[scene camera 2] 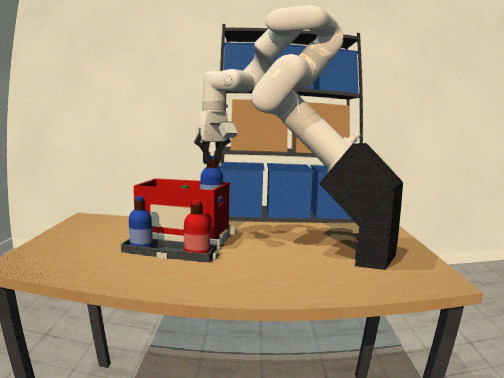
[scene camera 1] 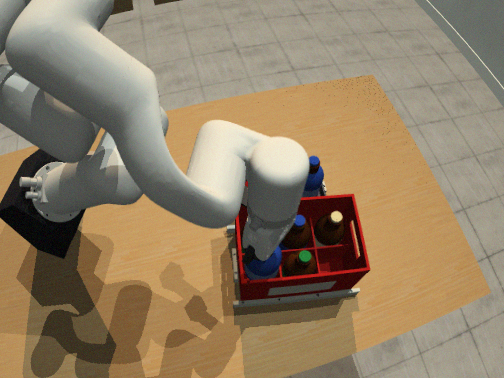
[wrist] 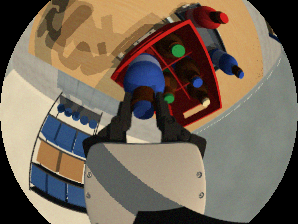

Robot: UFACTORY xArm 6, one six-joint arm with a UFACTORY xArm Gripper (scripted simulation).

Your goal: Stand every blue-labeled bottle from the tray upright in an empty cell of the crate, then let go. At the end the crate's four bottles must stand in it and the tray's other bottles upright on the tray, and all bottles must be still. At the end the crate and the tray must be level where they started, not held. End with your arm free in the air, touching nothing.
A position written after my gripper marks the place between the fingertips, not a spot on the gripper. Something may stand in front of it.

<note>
In view: my gripper [scene camera 2: 211, 163], a blue-labeled bottle [scene camera 1: 255, 270], a blue-labeled bottle [scene camera 2: 140, 222], a red-labeled bottle [scene camera 2: 196, 225], a red crate [scene camera 1: 331, 259] and a dark tray [scene camera 2: 170, 247].
The red crate is seen too in scene camera 2 [scene camera 2: 168, 207] and in the wrist view [wrist: 182, 103]. My gripper also shows in scene camera 1 [scene camera 1: 264, 248] and in the wrist view [wrist: 143, 99].
</note>
